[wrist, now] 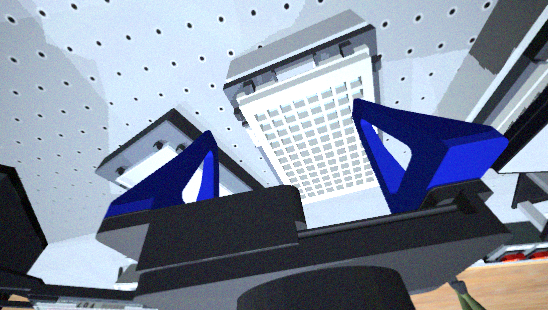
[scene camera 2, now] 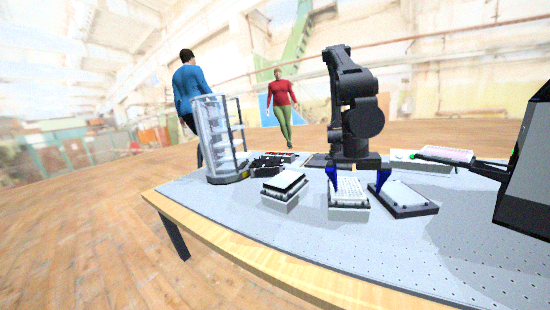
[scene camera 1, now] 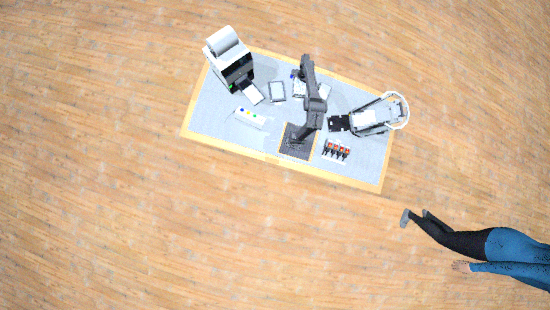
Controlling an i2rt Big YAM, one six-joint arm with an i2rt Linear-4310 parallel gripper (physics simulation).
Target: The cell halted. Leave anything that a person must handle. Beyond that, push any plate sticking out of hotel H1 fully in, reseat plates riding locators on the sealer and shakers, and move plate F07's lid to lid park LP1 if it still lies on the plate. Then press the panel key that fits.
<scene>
The gripper (scene camera 2: pixel 355 193) is open, with nothing in its grasp. Also in view: a lidded plate (wrist: pixel 517 157). Also in view: a device tray (wrist: pixel 34 288).
The gripper also shows in the wrist view (wrist: pixel 281 122).
</scene>
